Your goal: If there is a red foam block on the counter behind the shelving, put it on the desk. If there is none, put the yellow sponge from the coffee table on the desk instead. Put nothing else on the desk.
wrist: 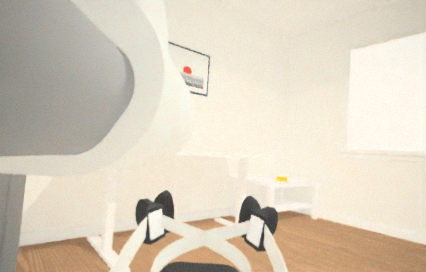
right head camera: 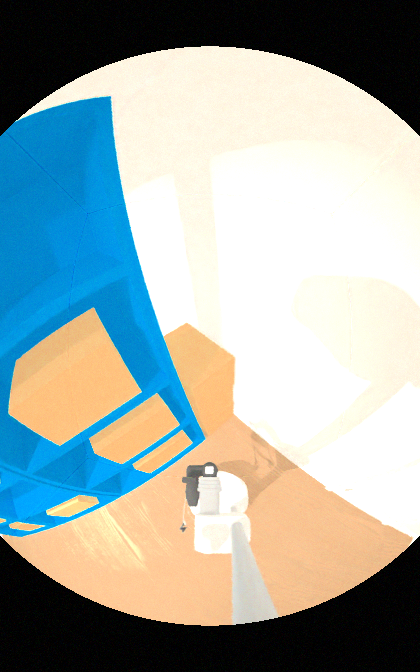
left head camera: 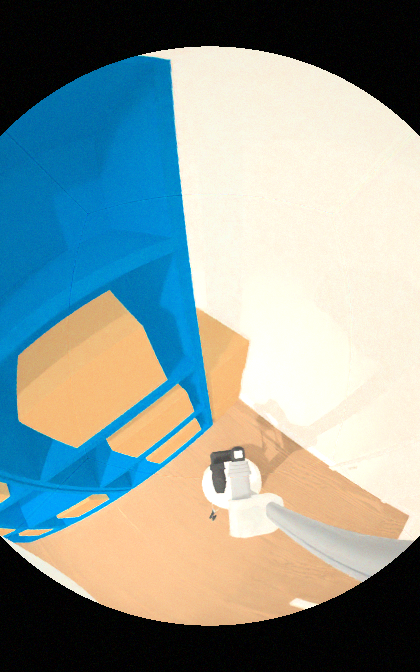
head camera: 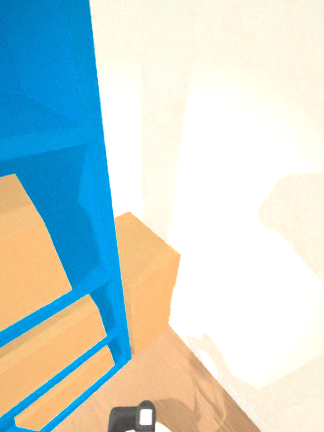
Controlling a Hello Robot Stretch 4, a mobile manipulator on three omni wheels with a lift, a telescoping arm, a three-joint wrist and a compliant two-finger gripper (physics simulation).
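Frame: origin at the robot's base, x ahead, y left, z up, level; centimetres.
Where they show: gripper, fingertip midpoint: [wrist: 207, 209].
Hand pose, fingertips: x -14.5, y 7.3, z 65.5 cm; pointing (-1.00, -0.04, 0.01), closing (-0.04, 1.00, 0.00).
Note:
After its pixels a point has its place.
A blue shelving unit [head camera: 112, 240] @[x 49.9, y 12.1, z 110.5 cm] [left head camera: 187, 300] [right head camera: 150, 320] stands at the left of the head views. Behind it a tan, box-shaped counter [head camera: 155, 260] @[x 69.0, y -1.0, z 78.3 cm] [left head camera: 230, 350] [right head camera: 207, 362] shows in part; no red foam block shows on the visible part of its top, and the shelving hides the rest. In the wrist view a small yellow sponge [wrist: 282, 178] @[x -285.3, y 74.1, z 45.5 cm] lies on a low white coffee table [wrist: 306, 184] @[x -303.6, y 105.8, z 38.9 cm] far off. A white desk [wrist: 108, 220] @[x -167.5, y -65.4, z 20.3 cm] stands left of it, partly hidden by the arm. My gripper [wrist: 207, 209] @[x -14.5, y 7.3, z 65.5 cm] is open, its fingers wide apart with nothing between them, far from the sponge.
Tan boxes [head camera: 30, 270] @[x 37.5, y 29.0, z 111.8 cm] [left head camera: 95, 385] [right head camera: 75, 390] fill several shelf compartments. A pale wall [head camera: 225, 150] @[x 68.7, y -20.3, z 132.1 cm] [left head camera: 300, 225] [right head camera: 270, 225] stands close on the right. Wooden floor [left head camera: 150, 540] [right head camera: 130, 565] [wrist: 350, 245] @[x -229.6, y 121.8, z -2.8 cm] lies beside the shelving. A framed picture [wrist: 199, 87] @[x -266.1, y -21.2, z 136.5 cm] and a bright window [wrist: 387, 95] @[x -276.2, y 176.7, z 140.5 cm] are on the far walls.

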